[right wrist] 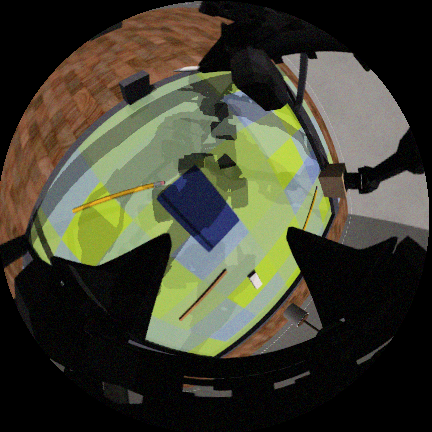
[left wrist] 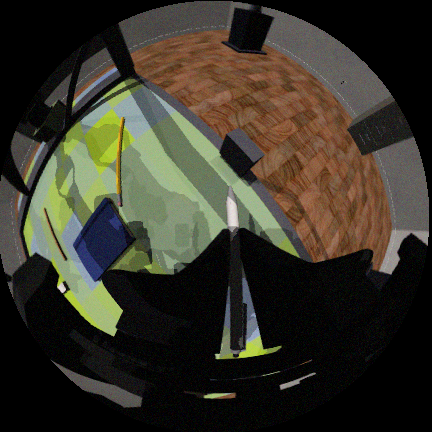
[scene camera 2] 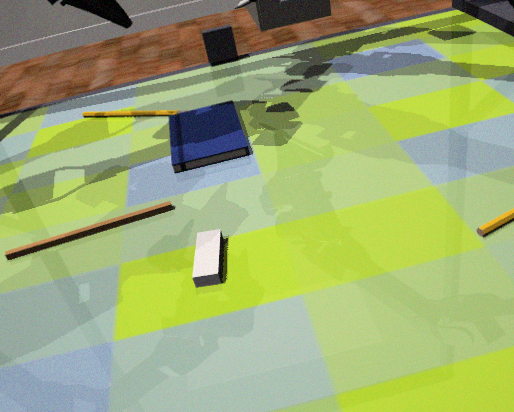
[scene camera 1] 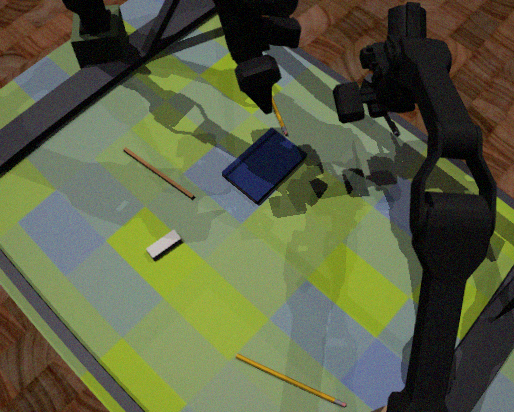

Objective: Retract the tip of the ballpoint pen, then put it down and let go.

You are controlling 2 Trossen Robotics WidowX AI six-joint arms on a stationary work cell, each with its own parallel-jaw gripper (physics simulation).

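Places are measured from the left arm's base along level axes (x ahead, y left, z up), in centimetres.
Pixels of known places: left gripper, fingertip midpoint: (right wrist: 200, 68) (left wrist: 233, 233) (scene camera 1: 380, 107); right gripper, fingertip midpoint: (right wrist: 230, 236) (scene camera 2: 152, 9) (scene camera 1: 263, 99); left arm's base at its link origin: (right wrist: 345, 179); right arm's base at its link origin: (scene camera 1: 95, 22).
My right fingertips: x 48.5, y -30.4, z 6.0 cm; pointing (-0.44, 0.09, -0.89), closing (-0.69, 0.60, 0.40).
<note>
For each thing: its middle in the pictures, then the offset to it from my right fingertips.
- ballpoint pen at the middle of its body: (left wrist: 236, 271) (scene camera 1: 386, 114) dz -4.4, dx -16.0, dy -14.6 cm
- blue book at the middle of its body: (scene camera 2: 205, 133) (right wrist: 200, 209) (scene camera 1: 264, 164) (left wrist: 98, 242) dz -15.9, dx -2.1, dy +1.6 cm
- yellow pencil at the middle of its body: (scene camera 2: 134, 113) (right wrist: 112, 195) (left wrist: 118, 154) (scene camera 1: 271, 98) dz -16.1, dx +7.1, dy -11.6 cm
- brown stick at the middle of its body: (scene camera 2: 89, 230) (scene camera 1: 157, 172) (right wrist: 201, 297) (left wrist: 51, 231) dz -16.1, dx +12.1, dy +15.9 cm
- white eraser at the middle of its body: (scene camera 2: 208, 257) (scene camera 1: 163, 244) (right wrist: 254, 279) (left wrist: 62, 287) dz -15.9, dx +0.7, dy +25.7 cm
The ballpoint pen (left wrist: 233, 280) has a white front with a grey cone and a dark barrel. My left gripper (left wrist: 233, 233) is shut on it and holds it above the mat's edge region. In the left wrist view the cone points away from the gripper and the small dark rear end shows between the fingers' bases. The pen's white front (right wrist: 188, 69) also shows at the top of the right wrist view. Whether the fine writing point sticks out is too small to tell. My right gripper (right wrist: 230, 236) is open and empty, above the mat near the blue book.
The blue book (scene camera 1: 265, 167) (scene camera 2: 207, 130) (left wrist: 104, 240) (right wrist: 200, 207) lies on the patchwork mat. A yellow pencil (scene camera 1: 279, 117) (scene camera 2: 130, 114) (left wrist: 120, 160) lies by it. A brown stick (scene camera 1: 160, 174) (scene camera 2: 90, 231), a white eraser (scene camera 1: 164, 244) (scene camera 2: 207, 255) and another pencil (scene camera 1: 290, 380) lie farther off.
</note>
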